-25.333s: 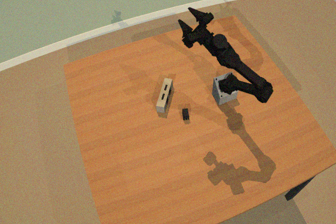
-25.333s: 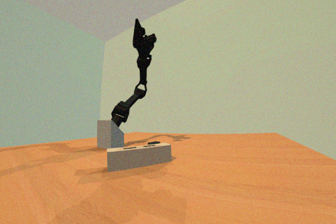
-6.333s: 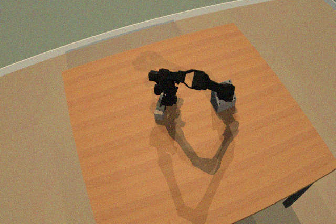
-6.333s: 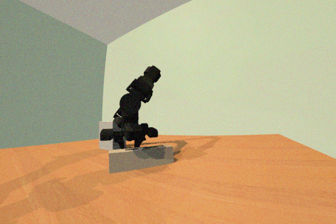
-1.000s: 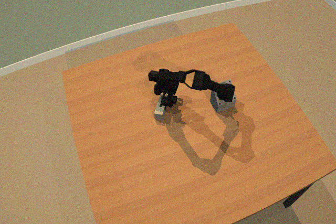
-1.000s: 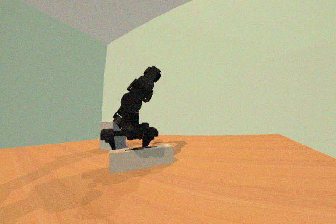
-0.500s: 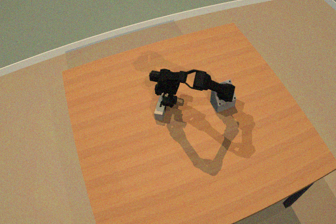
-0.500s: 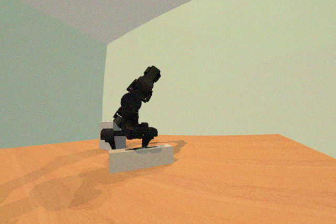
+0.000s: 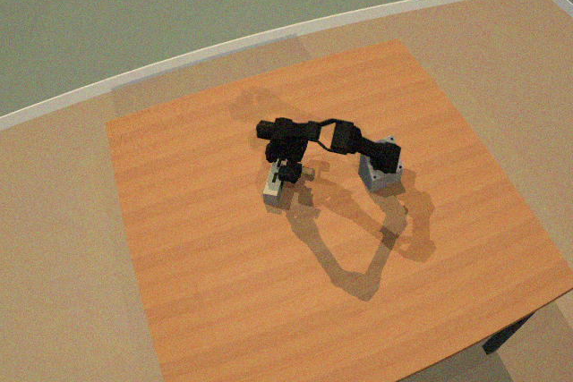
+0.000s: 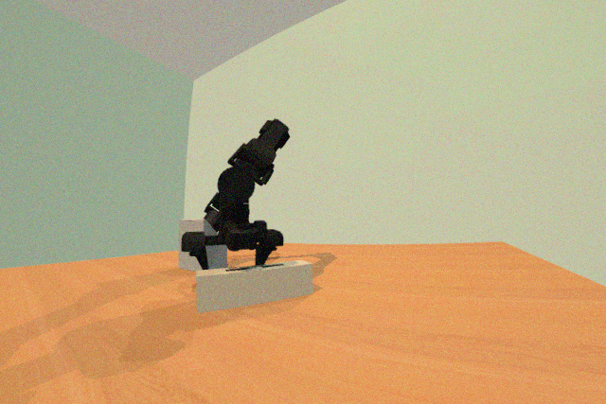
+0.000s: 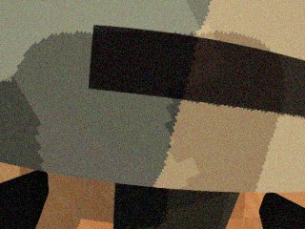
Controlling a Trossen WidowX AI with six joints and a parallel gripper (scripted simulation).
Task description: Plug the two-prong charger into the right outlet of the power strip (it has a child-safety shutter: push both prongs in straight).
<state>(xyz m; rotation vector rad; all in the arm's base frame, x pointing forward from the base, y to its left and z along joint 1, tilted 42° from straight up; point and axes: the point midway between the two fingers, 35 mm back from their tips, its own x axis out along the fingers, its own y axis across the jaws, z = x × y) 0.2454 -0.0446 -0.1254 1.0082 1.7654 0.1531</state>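
Right now the black two-prong charger is 2 cm ahead of my gripper tip, 1 cm to the right of it and 1 cm above it.
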